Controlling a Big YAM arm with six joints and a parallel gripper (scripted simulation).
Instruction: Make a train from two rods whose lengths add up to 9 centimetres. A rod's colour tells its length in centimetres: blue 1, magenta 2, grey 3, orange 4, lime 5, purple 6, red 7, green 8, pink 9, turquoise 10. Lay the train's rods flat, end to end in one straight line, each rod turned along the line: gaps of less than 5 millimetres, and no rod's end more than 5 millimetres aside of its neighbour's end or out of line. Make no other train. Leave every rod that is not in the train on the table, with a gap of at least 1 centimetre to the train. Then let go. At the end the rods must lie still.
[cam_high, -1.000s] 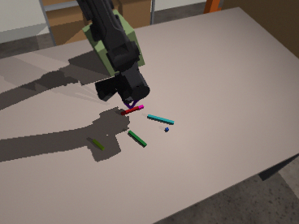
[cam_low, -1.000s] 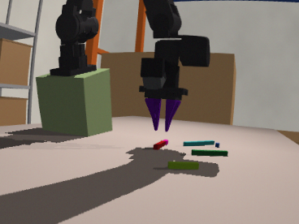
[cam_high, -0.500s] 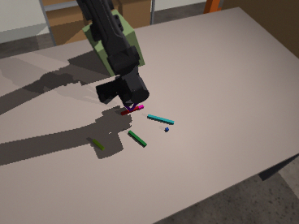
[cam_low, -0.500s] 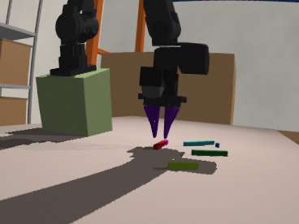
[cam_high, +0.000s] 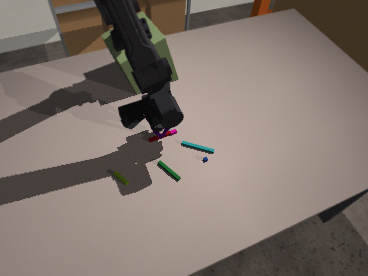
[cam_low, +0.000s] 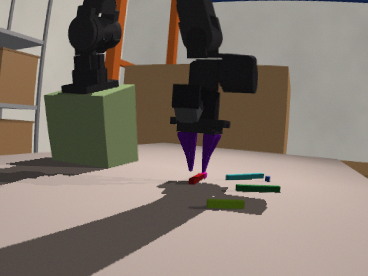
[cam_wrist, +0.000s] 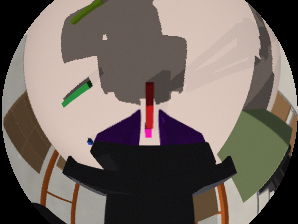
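The red rod lies 2 cm below my hand. From my hand the other things lie so: magenta rod 1 cm behind, 4 cm to the left, 2 cm below; then turquoise rod 7 cm ahead, 10 cm to the left, 2 cm below; then green rod 12 cm ahead, 1 cm to the right, 2 cm below.
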